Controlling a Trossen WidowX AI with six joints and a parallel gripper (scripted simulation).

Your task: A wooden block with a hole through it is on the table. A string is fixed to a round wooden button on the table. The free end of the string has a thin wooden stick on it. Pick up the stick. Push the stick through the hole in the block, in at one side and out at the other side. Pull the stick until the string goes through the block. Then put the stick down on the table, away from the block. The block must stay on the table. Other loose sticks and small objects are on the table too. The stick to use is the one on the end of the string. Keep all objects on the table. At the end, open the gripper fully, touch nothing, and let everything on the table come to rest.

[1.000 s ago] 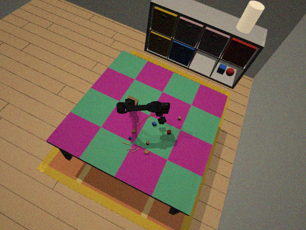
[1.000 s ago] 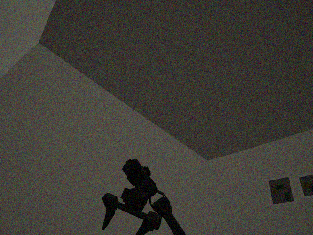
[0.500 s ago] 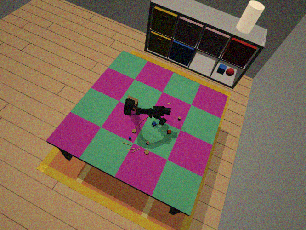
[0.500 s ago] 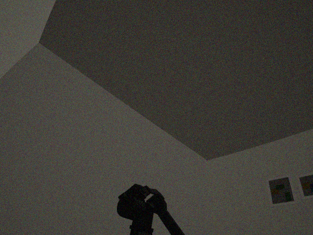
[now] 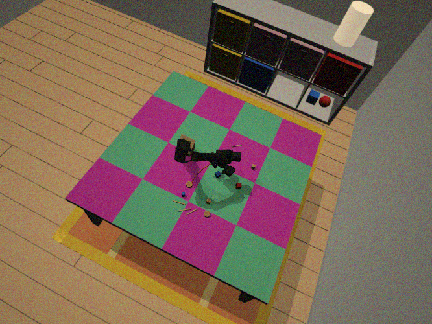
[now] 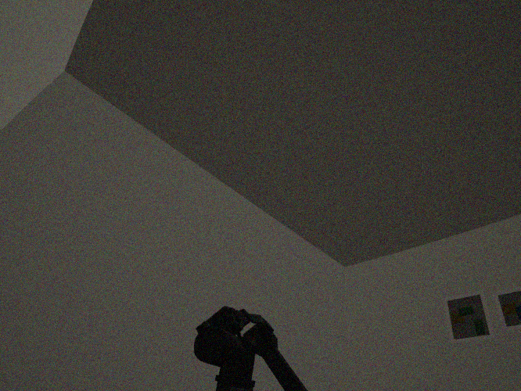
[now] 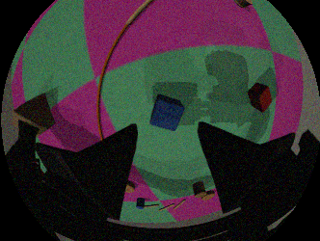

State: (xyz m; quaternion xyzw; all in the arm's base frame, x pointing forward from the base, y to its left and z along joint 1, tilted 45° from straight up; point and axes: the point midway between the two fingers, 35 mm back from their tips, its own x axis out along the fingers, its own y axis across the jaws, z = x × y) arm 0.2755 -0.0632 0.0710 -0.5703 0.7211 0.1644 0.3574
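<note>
Right now my gripper tip is 40 mm above the blue cube. The rest, counted from my gripper tip: thin wooden stick (140 mm to the left, 60 mm below, 20 mm ahead); then round wooden button (140 mm to the right, 140 mm behind, 50 mm below); then red cube (150 mm ahead, 40 mm below, 30 mm to the right).
</note>
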